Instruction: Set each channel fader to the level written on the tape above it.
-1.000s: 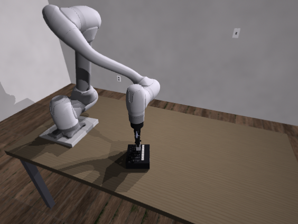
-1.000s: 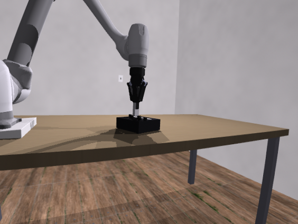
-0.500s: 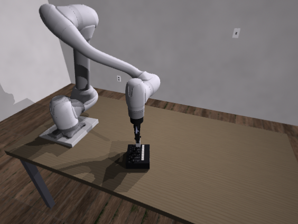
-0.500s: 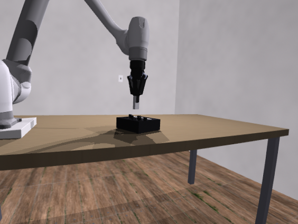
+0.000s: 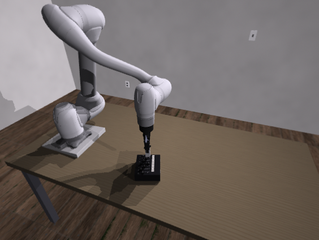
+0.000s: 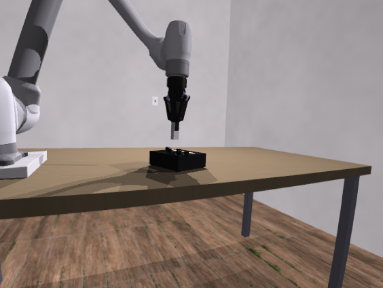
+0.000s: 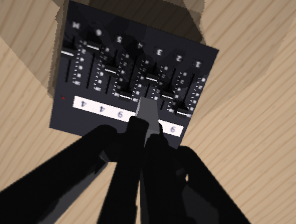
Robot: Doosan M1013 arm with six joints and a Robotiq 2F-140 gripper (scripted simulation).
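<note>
Now: the channel 6 fader cap 10 mm behind my hand, 80 mm to the right of it and 70 mm below it. Also, from my hand: channel 1 fader cap: 10 mm behind, 40 mm to the left, 70 mm below; channel 3 fader cap: 20 mm behind, 10 mm to the right, 70 mm below; channel 4 fader cap: 10 mm ahead, 20 mm to the right, 70 mm below.
</note>
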